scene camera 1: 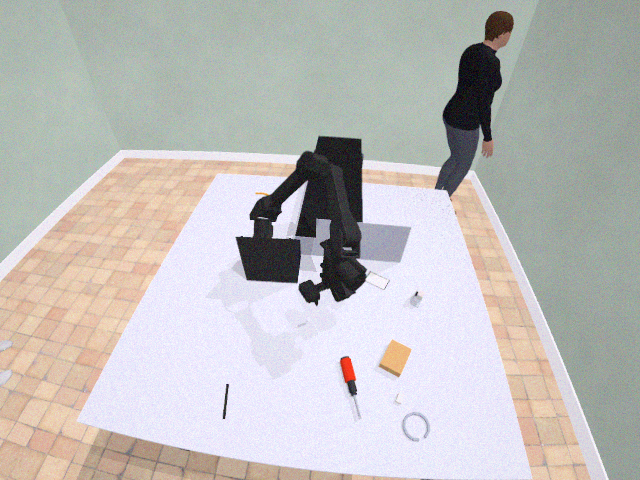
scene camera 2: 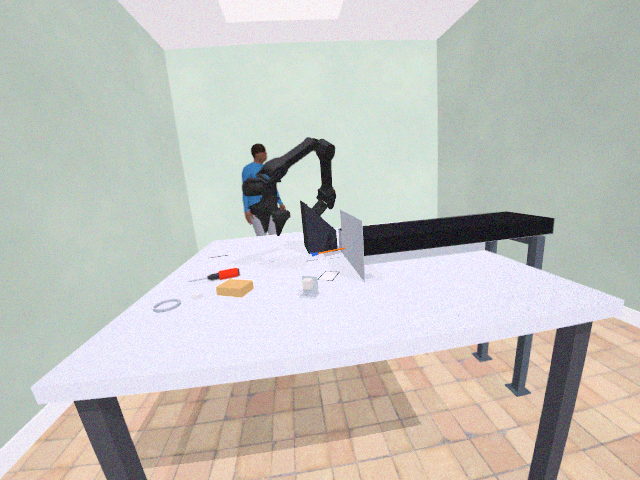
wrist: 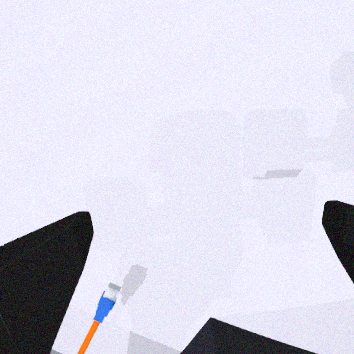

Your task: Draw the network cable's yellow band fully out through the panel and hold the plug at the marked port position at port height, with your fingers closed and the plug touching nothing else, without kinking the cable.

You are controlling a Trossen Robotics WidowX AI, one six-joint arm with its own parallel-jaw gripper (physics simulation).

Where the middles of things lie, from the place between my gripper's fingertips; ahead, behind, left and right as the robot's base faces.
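With the tan block (scene camera 1: 394, 360) as the reference, I find my hand 150 mm to the left of it and 200 mm short of it, and 120 mm above it.
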